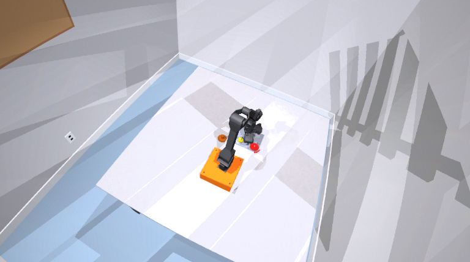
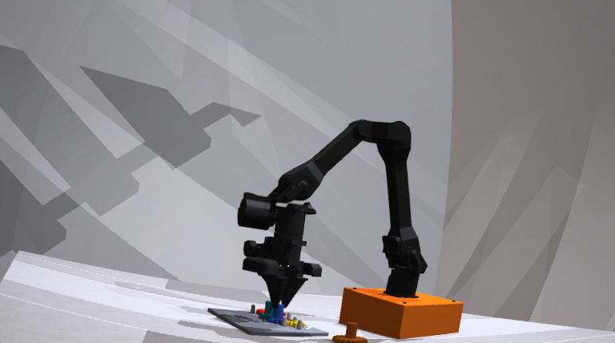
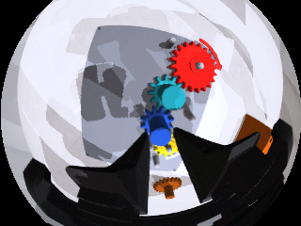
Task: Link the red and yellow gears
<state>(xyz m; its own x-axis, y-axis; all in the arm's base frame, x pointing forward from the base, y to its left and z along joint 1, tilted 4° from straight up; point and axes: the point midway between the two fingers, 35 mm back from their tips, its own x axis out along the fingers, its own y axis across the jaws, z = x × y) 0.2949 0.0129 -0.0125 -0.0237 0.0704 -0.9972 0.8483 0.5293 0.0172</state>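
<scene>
Right now the blue gear is 20 mm below my gripper tip. Round my gripper tip: yellow gear (30 mm behind, 20 mm to the left, 20 mm below); then red gear (10 mm behind, 80 mm to the right, 20 mm below); then teal gear (10 mm ahead, 40 mm to the right, 20 mm below).
</scene>
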